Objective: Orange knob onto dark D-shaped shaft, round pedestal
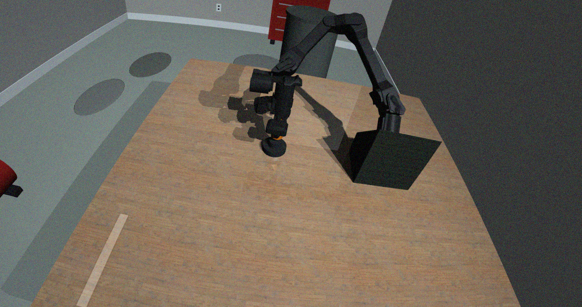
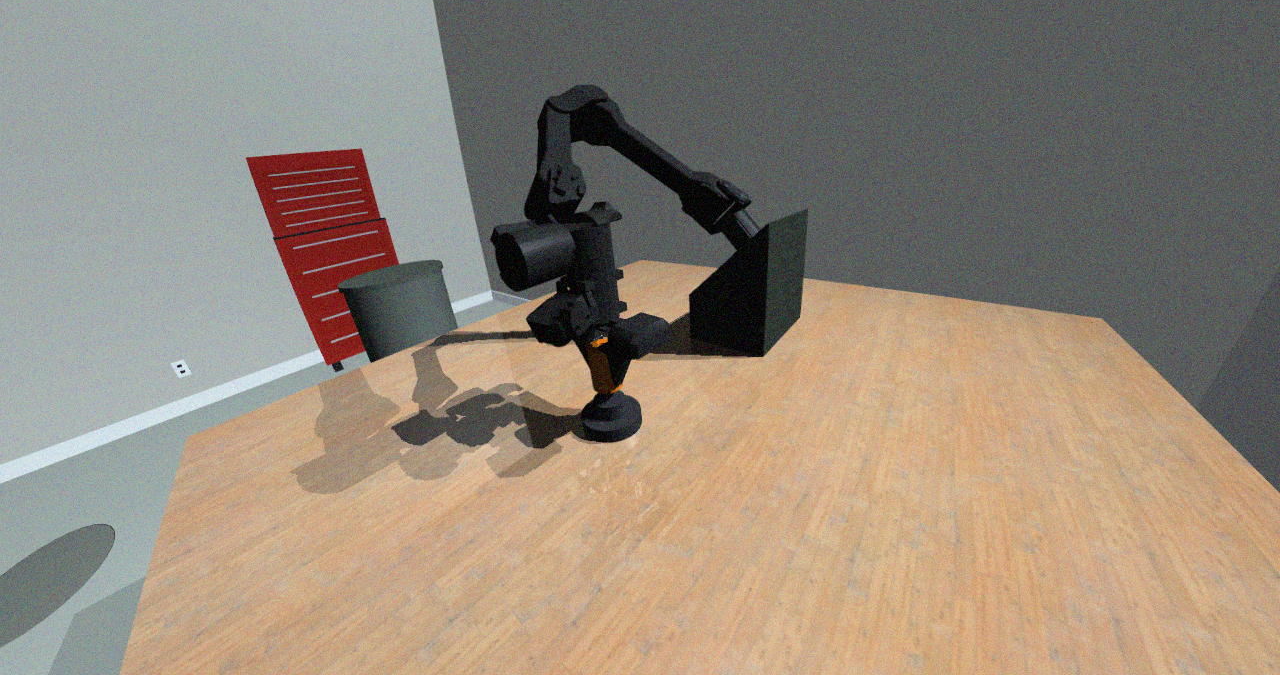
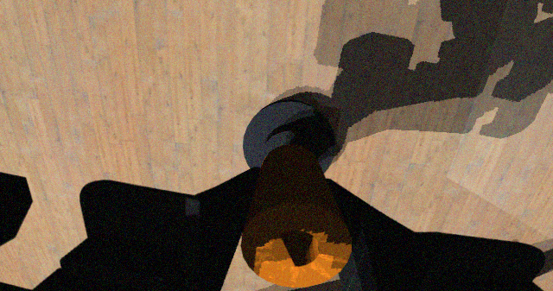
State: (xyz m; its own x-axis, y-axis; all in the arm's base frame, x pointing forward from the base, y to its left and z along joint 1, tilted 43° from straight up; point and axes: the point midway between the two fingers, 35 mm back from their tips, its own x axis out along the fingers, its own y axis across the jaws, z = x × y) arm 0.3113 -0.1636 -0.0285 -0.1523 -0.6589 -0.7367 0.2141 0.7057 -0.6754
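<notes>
The orange knob is 2 cm above my gripper tip. The rest, counted from my gripper tip: dark round pedestal (4 cm below).
</notes>
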